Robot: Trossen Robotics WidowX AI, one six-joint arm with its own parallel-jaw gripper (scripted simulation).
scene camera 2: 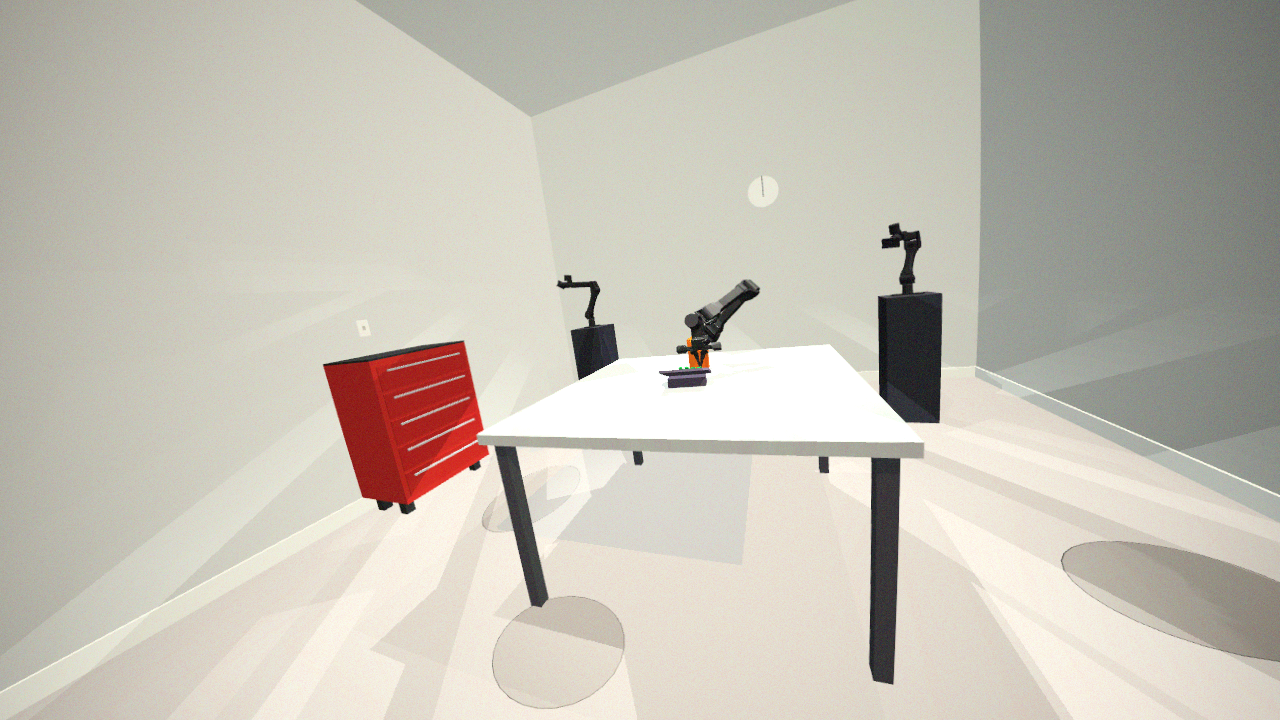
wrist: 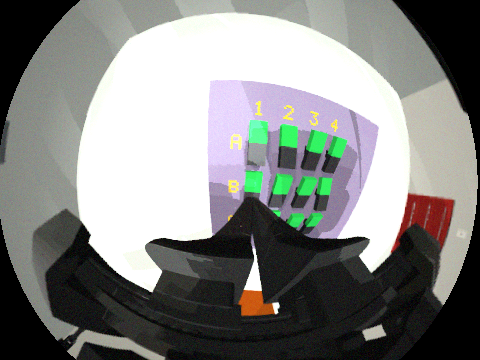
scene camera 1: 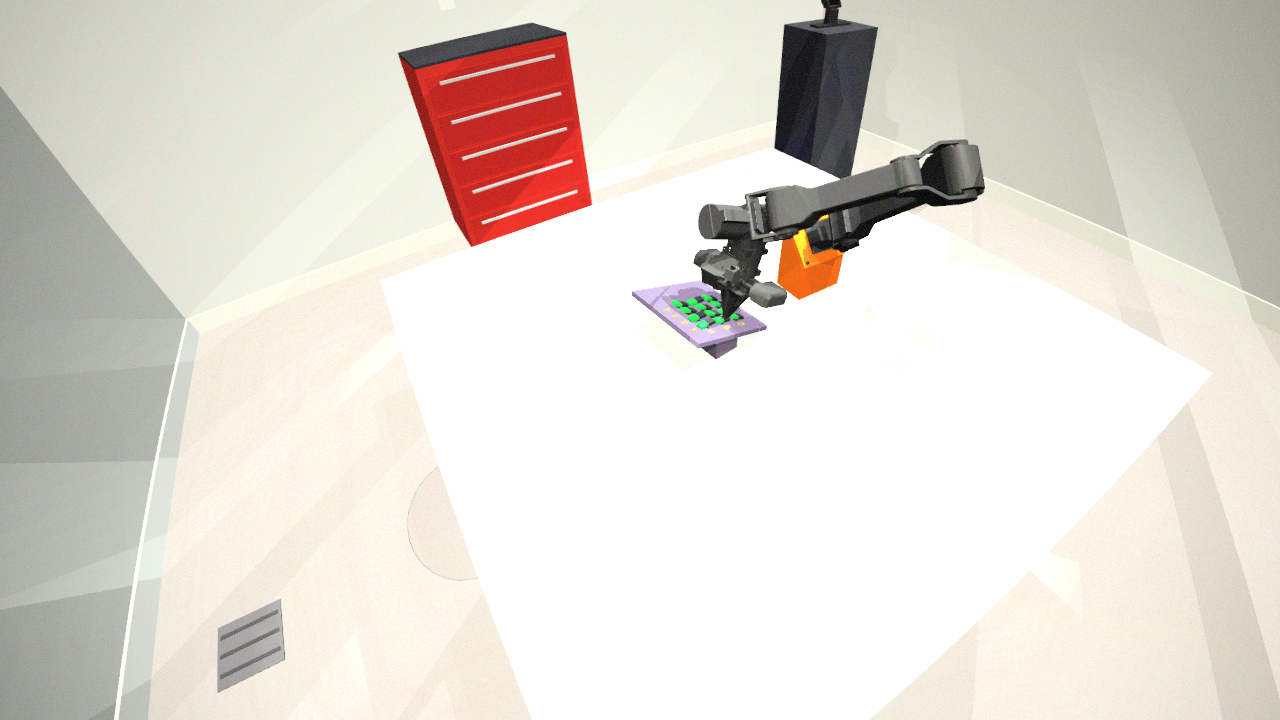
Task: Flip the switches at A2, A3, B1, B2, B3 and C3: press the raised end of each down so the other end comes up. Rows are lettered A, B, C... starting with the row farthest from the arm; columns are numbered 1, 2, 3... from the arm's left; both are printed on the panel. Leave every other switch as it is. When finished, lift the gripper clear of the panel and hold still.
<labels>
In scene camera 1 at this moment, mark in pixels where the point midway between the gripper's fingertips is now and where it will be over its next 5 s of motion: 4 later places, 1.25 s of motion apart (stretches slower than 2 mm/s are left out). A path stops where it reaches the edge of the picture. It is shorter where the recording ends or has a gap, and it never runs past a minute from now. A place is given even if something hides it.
The gripper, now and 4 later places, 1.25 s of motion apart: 725,317; 716,290; 709,311; 709,313; 702,296
</labels>
